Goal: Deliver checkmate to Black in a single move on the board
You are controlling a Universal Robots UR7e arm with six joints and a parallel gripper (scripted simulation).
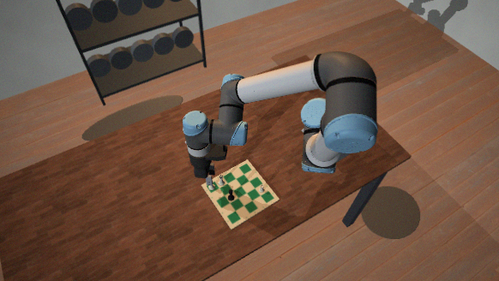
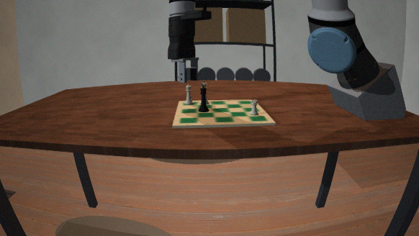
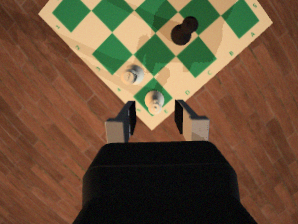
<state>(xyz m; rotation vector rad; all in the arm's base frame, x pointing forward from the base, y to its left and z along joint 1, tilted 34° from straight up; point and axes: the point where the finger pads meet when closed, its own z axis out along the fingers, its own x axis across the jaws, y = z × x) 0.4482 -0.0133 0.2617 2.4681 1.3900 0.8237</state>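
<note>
Right now the black king is 5 cm behind my hand, 7 cm to the left of it and 5 cm below it. From my hand the other things lie so: white rook (18 cm behind, 8 cm to the left, 6 cm below); then green-and-cream chessboard (9 cm behind, 6 cm to the left, 8 cm below).
</note>
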